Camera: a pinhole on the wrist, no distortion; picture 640 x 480 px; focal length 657.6 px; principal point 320.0 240.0 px. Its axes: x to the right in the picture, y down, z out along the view. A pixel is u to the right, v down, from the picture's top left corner.
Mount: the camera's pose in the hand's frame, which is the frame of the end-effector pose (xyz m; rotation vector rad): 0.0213 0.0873 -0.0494 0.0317 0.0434 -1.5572
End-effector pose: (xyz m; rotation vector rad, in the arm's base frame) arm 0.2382 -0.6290 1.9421 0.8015 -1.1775 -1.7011
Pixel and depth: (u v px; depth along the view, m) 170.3 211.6 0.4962
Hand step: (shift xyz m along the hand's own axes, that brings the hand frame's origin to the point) 0.0023 0.1761 0.4518
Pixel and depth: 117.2 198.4 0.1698
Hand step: 0.0112 0.1313 0.1228
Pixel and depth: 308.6 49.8 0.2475
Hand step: -0.0484 0.0788 0.1985
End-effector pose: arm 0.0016 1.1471 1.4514 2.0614 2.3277 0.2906
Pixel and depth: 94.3 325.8 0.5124
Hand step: 0.0898 0.2393 0.4703
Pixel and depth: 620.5 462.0 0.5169
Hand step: 0.2029 -0.1710 0.4543
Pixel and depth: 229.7 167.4 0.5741
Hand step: -0.0386 0.1377 0.5283
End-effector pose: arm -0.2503 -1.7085 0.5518 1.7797 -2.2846 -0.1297
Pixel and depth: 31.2 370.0 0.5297
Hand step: 0.1271 0.2957 0.4901
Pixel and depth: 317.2 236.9 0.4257
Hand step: 0.0226 0.0687 0.3759
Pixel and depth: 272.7 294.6 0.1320
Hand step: 0.0332 0.0906 0.0828
